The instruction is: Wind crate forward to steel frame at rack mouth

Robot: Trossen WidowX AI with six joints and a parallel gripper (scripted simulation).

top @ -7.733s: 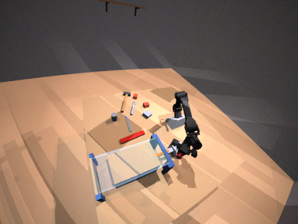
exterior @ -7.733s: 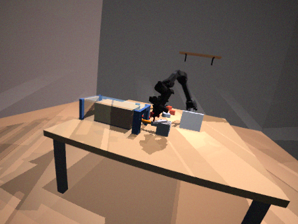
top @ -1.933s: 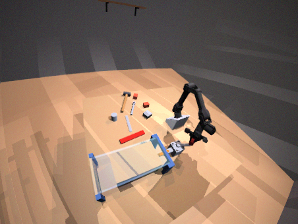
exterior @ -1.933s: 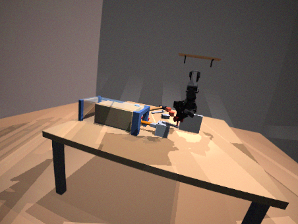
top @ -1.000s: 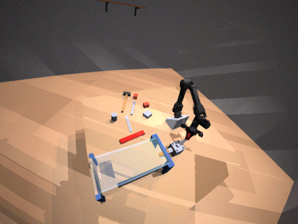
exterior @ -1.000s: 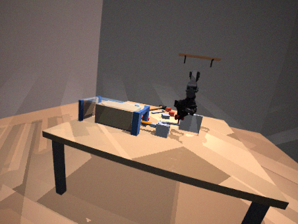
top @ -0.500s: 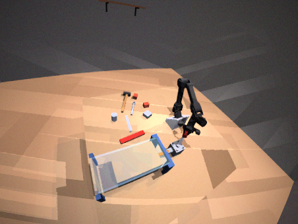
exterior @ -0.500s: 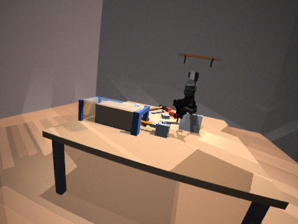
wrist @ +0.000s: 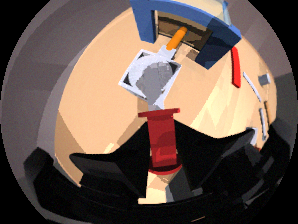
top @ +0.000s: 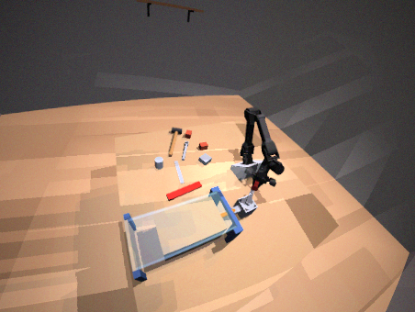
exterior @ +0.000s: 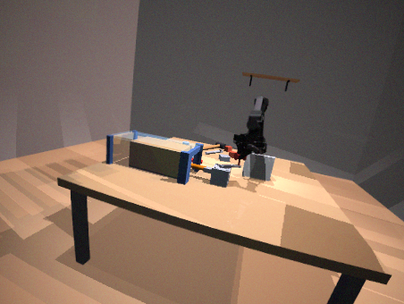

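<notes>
Now: the winch handle 3 cm below my gripper tip, 2 cm to the left of it and 2 cm ahead of it. From my gripper tip the other things lie so: red grip 1 cm to the right, 1 cm behind; then blue frame 22 cm ahead, 7 cm to the left, 3 cm below; then grey winch 10 cm below, 5 cm to the left, 5 cm ahead.
</notes>
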